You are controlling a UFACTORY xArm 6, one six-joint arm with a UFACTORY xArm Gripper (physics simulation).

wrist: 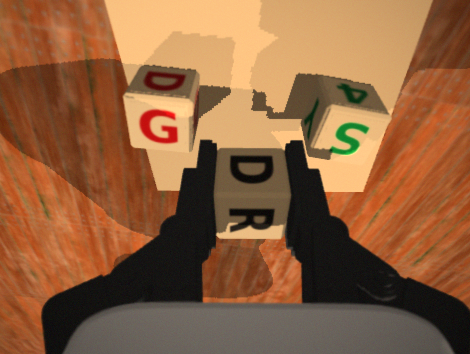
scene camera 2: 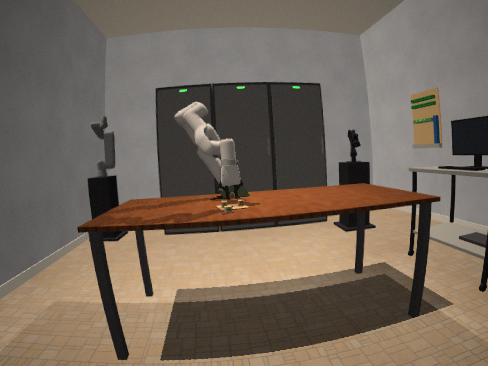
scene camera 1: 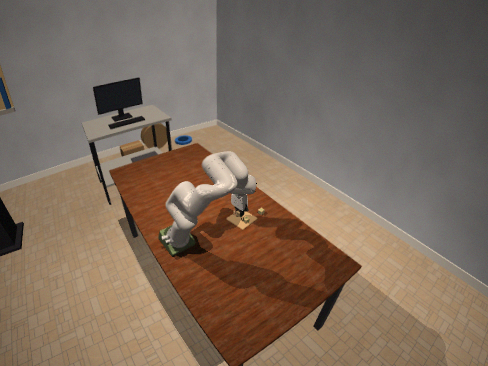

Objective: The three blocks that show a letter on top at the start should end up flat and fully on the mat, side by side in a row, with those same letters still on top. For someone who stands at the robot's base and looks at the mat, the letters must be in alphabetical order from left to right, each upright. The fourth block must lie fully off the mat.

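Places are measured from the arm's base along level axes (x back, y right, z up), in millimetres.
Pixels of known places: gripper, fingertip midpoint: (wrist: 250,162) (scene camera 2: 232,199) (scene camera 1: 239,214); arm's base at its link origin: (scene camera 1: 177,236).
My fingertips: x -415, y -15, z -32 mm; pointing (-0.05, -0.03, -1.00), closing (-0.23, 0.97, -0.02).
For each thing: its top centre in the pictures, then the offset to it from my fingertips. "*": a spot on its surface instead. Level surfaces: height alone.
- top at a spot on its surface: (wrist: 251,220) (scene camera 2: 231,193) * dz +30, dx +5, dy +2 mm
- mat at its top centre: (wrist: 262,99) (scene camera 2: 232,206) (scene camera 1: 241,218) dz -37, dx -13, dy +3 mm
- red G block at its top centre: (wrist: 159,126) (scene camera 2: 240,199) dz -7, dx -5, dy -44 mm
- green S block at its top centre: (wrist: 347,139) (scene camera 2: 224,201) (scene camera 1: 246,217) dz -7, dx -19, dy +42 mm
- fourth block at its top centre: (scene camera 2: 227,206) (scene camera 1: 261,209) dz -11, dx -147, dy +24 mm
- wooden table at its surface level: dz -41 mm
My gripper (wrist: 250,162) is shut on the block with a black R on top (wrist: 251,220) (scene camera 2: 232,195); the R lies sideways in the wrist view, with a D on the side face. That block looks raised near the robot-side edge of the mat (wrist: 310,30). The red G block (wrist: 158,126) (scene camera 2: 240,202) (scene camera 1: 238,213) sits at the mat's left edge in the wrist view, its G near upright. The green S block (wrist: 348,137) (scene camera 2: 224,203) (scene camera 1: 245,219) is at the right, turned slightly. The fourth block (scene camera 1: 261,211) (scene camera 2: 228,209) lies off the mat's far side.
The wooden table (scene camera 1: 280,260) (scene camera 2: 325,200) carries the robot's green base (scene camera 1: 172,248) on the near-left side in scene camera 1. The G and S blocks stand on either side of the fingers in the wrist view, with a gap between them. The desk with a monitor (scene camera 1: 119,96) stands apart.
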